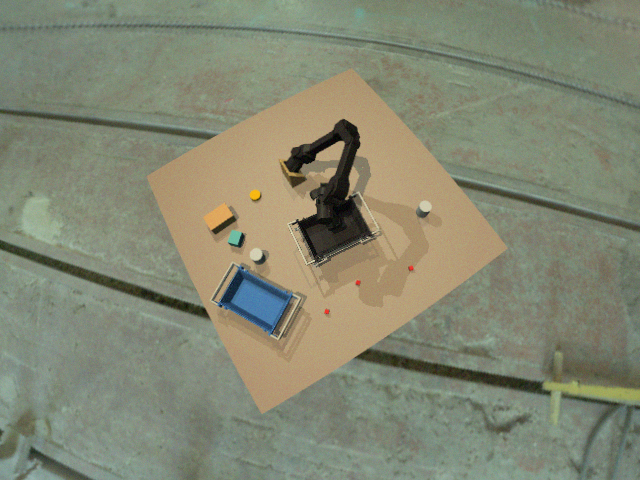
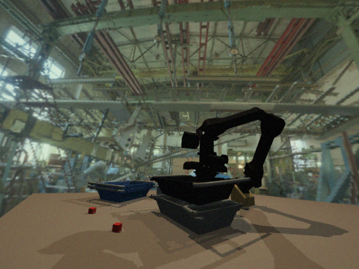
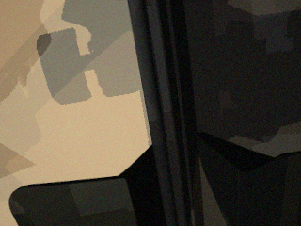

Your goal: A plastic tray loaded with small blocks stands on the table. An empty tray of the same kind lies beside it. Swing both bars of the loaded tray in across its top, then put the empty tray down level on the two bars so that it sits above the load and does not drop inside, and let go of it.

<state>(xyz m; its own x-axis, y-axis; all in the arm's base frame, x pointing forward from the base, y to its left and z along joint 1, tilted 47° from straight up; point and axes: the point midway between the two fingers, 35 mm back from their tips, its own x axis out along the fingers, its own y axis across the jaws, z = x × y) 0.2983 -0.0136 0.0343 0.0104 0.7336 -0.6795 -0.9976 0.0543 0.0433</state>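
Right now my gripper tip is 70 mm short of the black tray, 10 mm to the left of it and 30 mm below it. From my gripper tip the other things lie so: teal cube: 140 mm behind, 390 mm to the right, 60 mm below; then orange box: 260 mm behind, 420 mm to the right, 50 mm below; then yellow disc: 290 mm behind, 220 mm to the right, 70 mm below.
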